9 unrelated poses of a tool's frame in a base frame.
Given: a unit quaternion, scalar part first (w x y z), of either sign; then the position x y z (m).
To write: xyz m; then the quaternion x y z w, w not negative. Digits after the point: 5 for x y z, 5 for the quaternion.
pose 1, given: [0.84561, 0.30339, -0.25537, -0.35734, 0.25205, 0.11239, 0.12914]
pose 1, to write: [0.25205, 0.11239, 0.12914, 0.30339, -0.25537, -0.35734, 0.84561]
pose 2, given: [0.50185, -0.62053, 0.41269, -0.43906, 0.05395, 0.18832, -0.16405]
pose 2, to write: [0.05395, 0.18832, -0.16405, -0.62053, 0.41269, -0.43906, 0.50185]
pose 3, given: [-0.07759, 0.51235, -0.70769, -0.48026, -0.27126, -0.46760, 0.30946]
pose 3, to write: [-0.27126, -0.46760, 0.30946, -0.51235, 0.70769, 0.48026, 0.07759]
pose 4, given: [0.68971, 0.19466, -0.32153, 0.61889, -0.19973, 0.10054, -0.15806]
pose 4, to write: [-0.19973, 0.10054, -0.15806, 0.19466, -0.32153, 0.61889, 0.68971]
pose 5, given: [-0.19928, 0.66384, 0.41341, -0.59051, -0.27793, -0.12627, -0.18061]
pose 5, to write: [-0.27793, -0.12627, -0.18061, -0.66384, -0.41341, 0.59051, 0.19928]
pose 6, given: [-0.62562, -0.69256, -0.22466, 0.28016, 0.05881, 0.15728, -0.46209]
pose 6, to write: [0.05881, 0.15728, -0.46209, 0.69256, 0.22466, -0.28016, 0.62562]
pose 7, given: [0.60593, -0.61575, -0.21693, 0.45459, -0.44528, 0.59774, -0.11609]
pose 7, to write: [-0.44528, 0.59774, -0.11609, -0.61575, -0.21693, 0.45459, 0.60593]
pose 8, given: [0.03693, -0.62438, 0.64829, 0.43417, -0.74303, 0.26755, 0.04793]
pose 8, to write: [-0.74303, 0.26755, 0.04793, -0.62438, 0.64829, 0.43417, 0.03693]
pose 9, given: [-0.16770, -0.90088, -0.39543, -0.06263, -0.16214, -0.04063, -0.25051]
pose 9, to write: [-0.16214, -0.04063, -0.25051, 0.90088, 0.39543, 0.06263, 0.16770]
